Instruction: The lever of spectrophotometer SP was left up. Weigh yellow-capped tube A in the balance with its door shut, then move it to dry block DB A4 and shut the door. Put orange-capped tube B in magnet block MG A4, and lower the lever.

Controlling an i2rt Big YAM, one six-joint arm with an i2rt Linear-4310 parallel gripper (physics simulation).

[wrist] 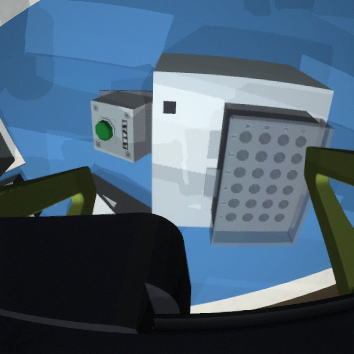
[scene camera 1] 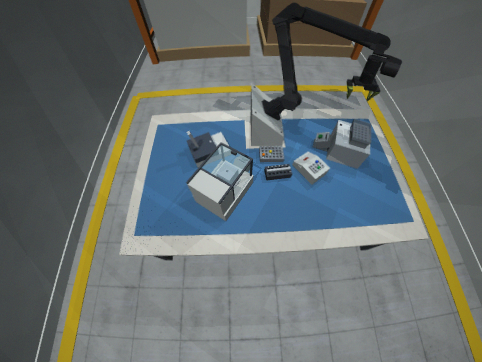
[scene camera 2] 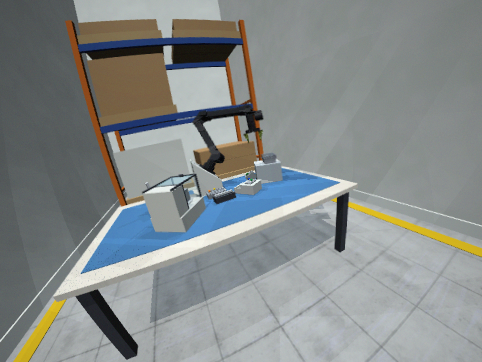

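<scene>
My gripper [scene camera 1: 360, 96] [scene camera 2: 254, 138] [wrist: 196, 169] is open and empty, high above the grey 24-hole block [scene camera 1: 361, 132] [scene camera 2: 269, 158] [wrist: 260, 172] on a light box at the table's right; this looks like the dry block. A yellow-capped tube [scene camera 1: 270, 151] and an orange-capped tube [scene camera 1: 264, 155] stand in the small grey rack [scene camera 1: 280, 158] by the arm's base. The balance [scene camera 1: 210, 190] [scene camera 2: 167, 207] has a glass chamber; its door's state is unclear. A dark instrument [scene camera 1: 202, 146], likely the spectrophotometer, has an upright lever [scene camera 1: 190, 135]. The black block [scene camera 1: 278, 172] [scene camera 2: 224, 196], likely the magnet block, lies before the rack.
A small box with a green button [scene camera 1: 320, 136] [wrist: 104, 130] stands left of the light box [scene camera 1: 348, 152] [scene camera 2: 268, 171] [wrist: 185, 145]. A white keypad device [scene camera 1: 312, 167] [scene camera 2: 249, 187] stands between the black block and the light box. The white arm mount [scene camera 1: 266, 125] rises behind the rack.
</scene>
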